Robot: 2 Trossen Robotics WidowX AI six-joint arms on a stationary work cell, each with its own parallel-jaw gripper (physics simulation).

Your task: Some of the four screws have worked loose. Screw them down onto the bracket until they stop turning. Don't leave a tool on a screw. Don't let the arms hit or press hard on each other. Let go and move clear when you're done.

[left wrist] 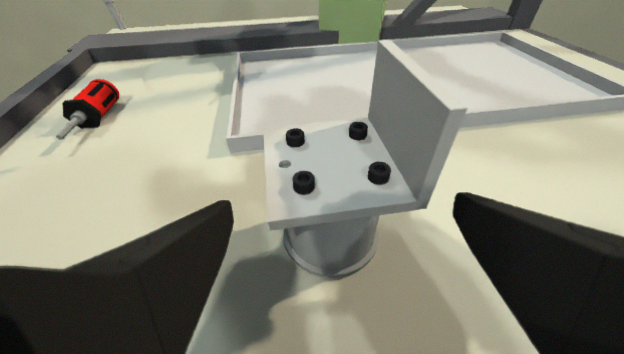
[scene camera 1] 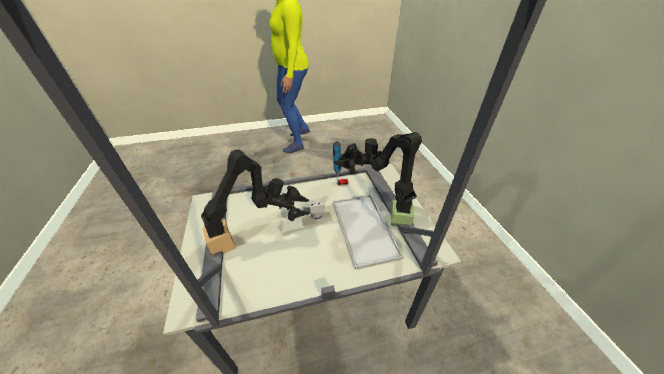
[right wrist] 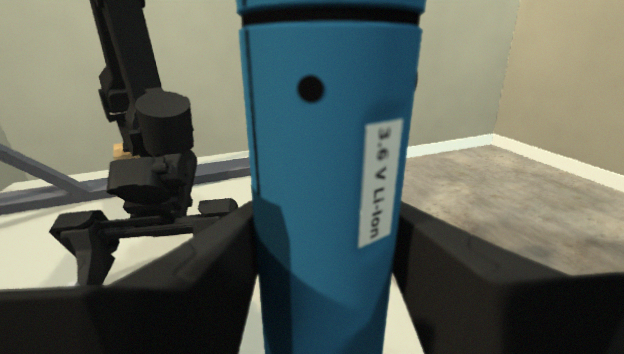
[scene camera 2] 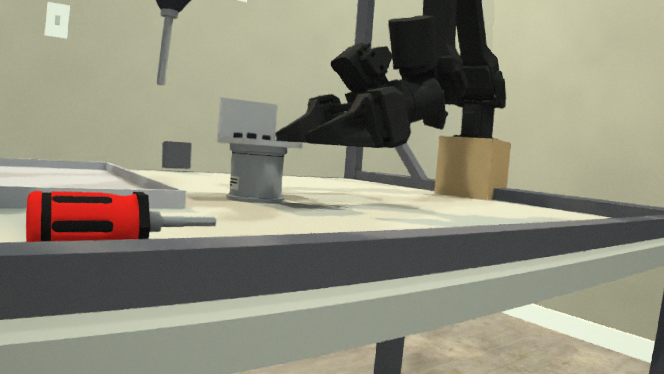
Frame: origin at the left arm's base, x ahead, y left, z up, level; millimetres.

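Seen in the pictures: left gripper, fingertip midpoint: (left wrist: pixel 341 207) (scene camera 1: pixel 309 206) (scene camera 2: pixel 290 137); right gripper, fingertip midpoint: (scene camera 1: pixel 334 160) (right wrist: pixel 321 211); left arm's base, origin of the base link: (scene camera 1: pixel 215 230); right arm's base, origin of the base link: (scene camera 1: pixel 403 208).
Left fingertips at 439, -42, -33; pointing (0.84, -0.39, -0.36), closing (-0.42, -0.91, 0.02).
Offsets run from my left fingertips to a thing's middle, as dx, dy, dz.
A grey L-shaped bracket {+34, -15, +12} (scene camera 1: pixel 317 207) (scene camera 2: pixel 248 119) (left wrist: pixel 335 160) sits on a round grey base {+34, -15, -39} (scene camera 2: pixel 257 174) (left wrist: pixel 334 246). Four black screws show on its plate in the left wrist view: near left (left wrist: pixel 303 182), near right (left wrist: pixel 379 172), far left (left wrist: pixel 295 137), far right (left wrist: pixel 358 130). All heads look seated close to the plate; small height differences cannot be told. My left gripper (scene camera 1: pixel 306 206) (left wrist: pixel 341 207) is open, beside the bracket and apart from it. My right gripper (scene camera 1: pixel 342 162) (right wrist: pixel 321 211) is shut on the blue electric screwdriver {+212, +82, +145} (scene camera 1: pixel 337 157) (right wrist: pixel 330 150), upright, bit down, above the table's far edge, away from the screws.
A red screwdriver {+271, +147, -56} (scene camera 1: pixel 343 182) (scene camera 2: pixel 90 216) (left wrist: pixel 97 100) lies near the far edge of the table. A shallow tray (scene camera 1: pixel 356 265) (left wrist: pixel 537 114) lies beside the bracket. Dark frame rails (scene camera 1: pixel 270 312) edge the table. A person (scene camera 1: pixel 291 40) stands beyond it.
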